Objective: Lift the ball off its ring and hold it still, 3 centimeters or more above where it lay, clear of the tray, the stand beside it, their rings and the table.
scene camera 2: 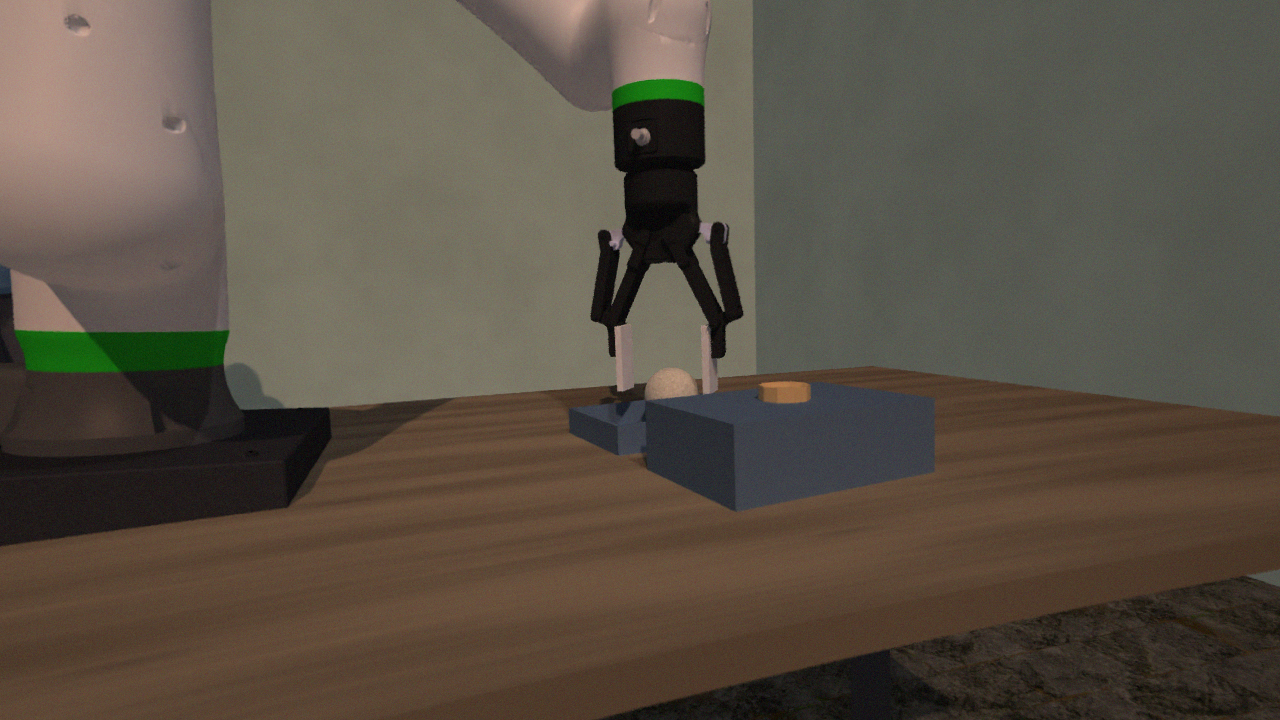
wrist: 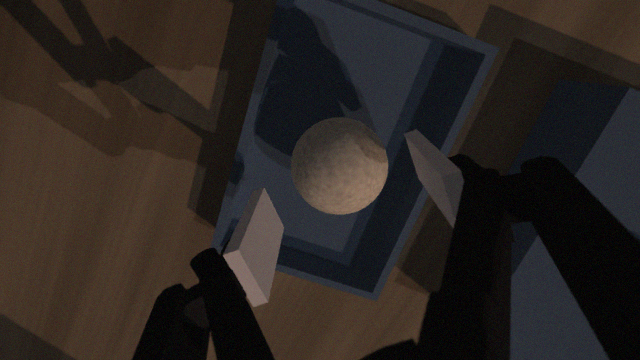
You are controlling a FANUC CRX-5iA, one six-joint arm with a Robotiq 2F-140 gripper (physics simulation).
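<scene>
A pale speckled ball rests over the blue tray; its ring is hidden beneath it. My gripper is open and empty, pointing down, with its pale finger pads on either side of the ball and gaps between them and the ball in the wrist view. In the scene view the pad tips are around the height of the ball's upper part. The blue stand is beside the tray and bears an orange ring.
The wooden table carries the tray, the stand and the robot's black base. The stand's top is higher than the tray, close on one side of my gripper. Shadows of the arm fall across the tray and table in the wrist view.
</scene>
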